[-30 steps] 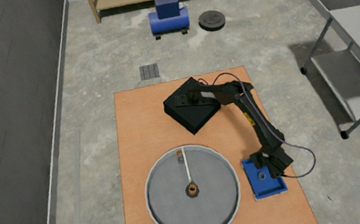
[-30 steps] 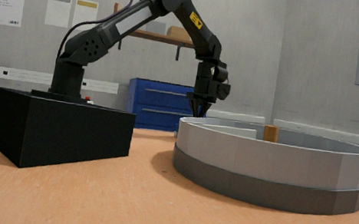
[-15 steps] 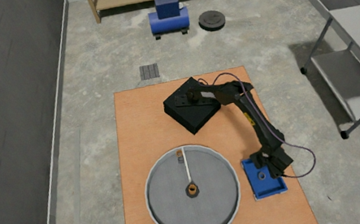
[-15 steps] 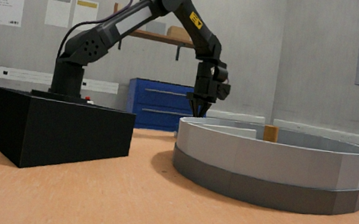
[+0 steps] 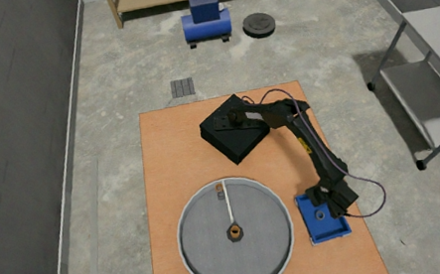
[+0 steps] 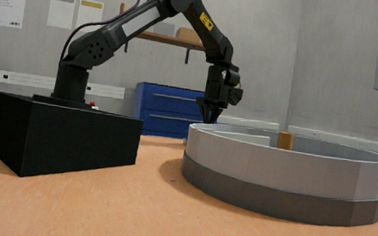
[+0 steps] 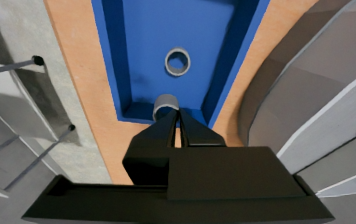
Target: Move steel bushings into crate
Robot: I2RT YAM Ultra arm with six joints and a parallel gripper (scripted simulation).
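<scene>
My gripper is now 5 cm short of the blue crate, 5 cm above it and 2 cm to the right of it. Round my hand: grey turntable 32 cm to the right, 9 cm ahead, 3 cm below.
</scene>
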